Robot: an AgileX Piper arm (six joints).
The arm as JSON. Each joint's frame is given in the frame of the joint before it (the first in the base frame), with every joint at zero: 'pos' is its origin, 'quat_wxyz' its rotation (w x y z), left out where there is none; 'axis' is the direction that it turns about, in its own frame. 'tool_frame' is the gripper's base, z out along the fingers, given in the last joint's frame.
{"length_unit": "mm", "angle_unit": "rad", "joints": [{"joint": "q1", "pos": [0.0, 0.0, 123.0], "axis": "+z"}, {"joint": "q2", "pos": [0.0, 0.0, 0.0], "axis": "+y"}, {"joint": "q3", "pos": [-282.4, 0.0, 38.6], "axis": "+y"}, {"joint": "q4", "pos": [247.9, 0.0, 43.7], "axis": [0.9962, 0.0, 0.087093]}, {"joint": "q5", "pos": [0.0, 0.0, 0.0], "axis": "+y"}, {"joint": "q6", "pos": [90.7, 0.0, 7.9], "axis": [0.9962, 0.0, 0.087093]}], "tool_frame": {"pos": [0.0, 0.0, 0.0], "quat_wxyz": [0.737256, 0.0, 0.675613, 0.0]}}
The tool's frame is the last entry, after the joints.
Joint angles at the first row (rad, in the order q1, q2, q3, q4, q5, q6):
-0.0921 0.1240 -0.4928 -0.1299 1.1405 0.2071
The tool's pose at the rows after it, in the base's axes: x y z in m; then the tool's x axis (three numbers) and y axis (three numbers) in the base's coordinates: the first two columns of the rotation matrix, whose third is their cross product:
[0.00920 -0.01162 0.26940 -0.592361 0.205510 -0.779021 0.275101 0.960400 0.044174]
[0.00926 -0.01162 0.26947 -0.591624 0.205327 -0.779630 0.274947 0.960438 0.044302]
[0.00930 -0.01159 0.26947 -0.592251 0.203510 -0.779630 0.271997 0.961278 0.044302]
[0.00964 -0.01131 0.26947 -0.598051 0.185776 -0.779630 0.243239 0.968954 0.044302]
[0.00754 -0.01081 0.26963 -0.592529 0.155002 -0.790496 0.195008 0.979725 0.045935]
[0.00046 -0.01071 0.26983 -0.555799 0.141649 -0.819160 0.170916 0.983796 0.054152]
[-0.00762 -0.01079 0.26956 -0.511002 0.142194 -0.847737 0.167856 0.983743 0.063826]
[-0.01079 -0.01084 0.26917 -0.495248 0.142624 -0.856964 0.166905 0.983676 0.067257]
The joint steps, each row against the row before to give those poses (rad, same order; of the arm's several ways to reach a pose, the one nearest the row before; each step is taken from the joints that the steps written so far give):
0.0001 0.0000 0.0000 -0.0001 0.0000 -0.0008
0.0000 0.0000 0.0000 0.0000 -0.0010 0.0000
0.0030 0.0000 0.0000 0.0001 0.0000 0.0000
0.0299 0.0000 0.0000 -0.0001 0.0000 0.0000
0.0473 -0.0179 0.0000 0.0000 0.0000 -0.0021
0.0213 -0.0498 0.0000 0.0001 0.0000 -0.0011
0.0000 -0.0547 0.0000 0.0000 0.0010 -0.0001
0.0001 -0.0209 0.0000 0.0000 0.0025 0.0001

